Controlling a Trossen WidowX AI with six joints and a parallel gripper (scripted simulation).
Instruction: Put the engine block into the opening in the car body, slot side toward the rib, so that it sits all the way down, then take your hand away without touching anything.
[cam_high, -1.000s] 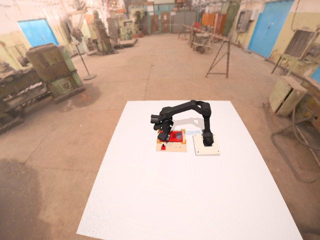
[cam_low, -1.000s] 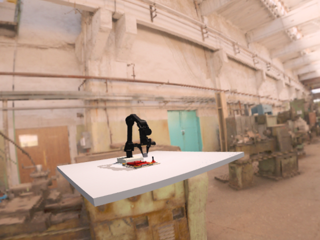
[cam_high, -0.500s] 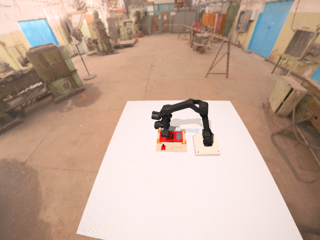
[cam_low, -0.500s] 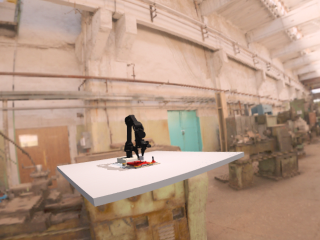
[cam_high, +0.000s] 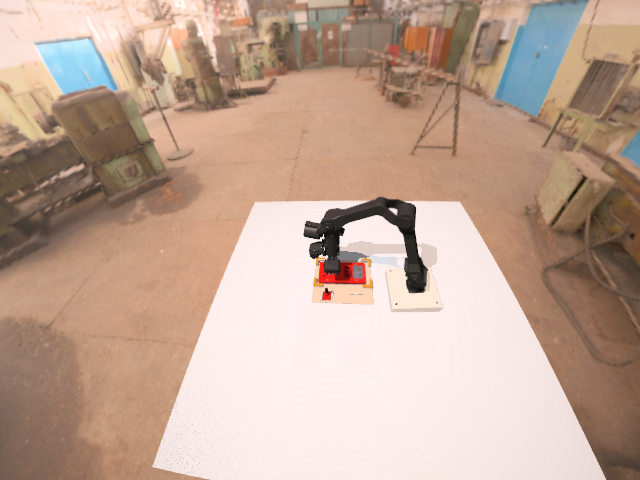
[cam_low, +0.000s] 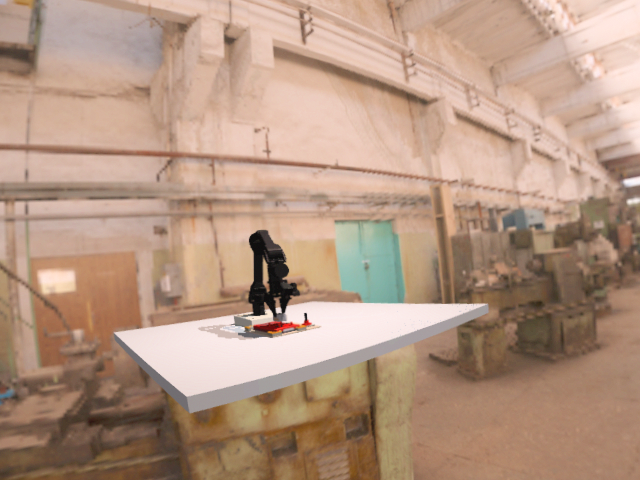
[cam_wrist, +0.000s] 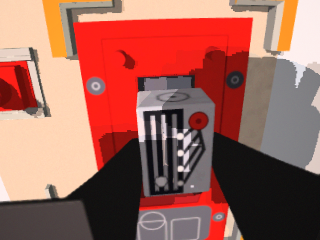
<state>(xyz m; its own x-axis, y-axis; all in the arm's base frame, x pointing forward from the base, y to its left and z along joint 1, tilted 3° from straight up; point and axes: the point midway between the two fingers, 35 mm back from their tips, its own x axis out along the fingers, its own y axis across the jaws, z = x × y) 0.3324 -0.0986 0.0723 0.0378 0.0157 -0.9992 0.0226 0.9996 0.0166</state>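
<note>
Now: the engine block 1 cm below my gripper tip.
</note>
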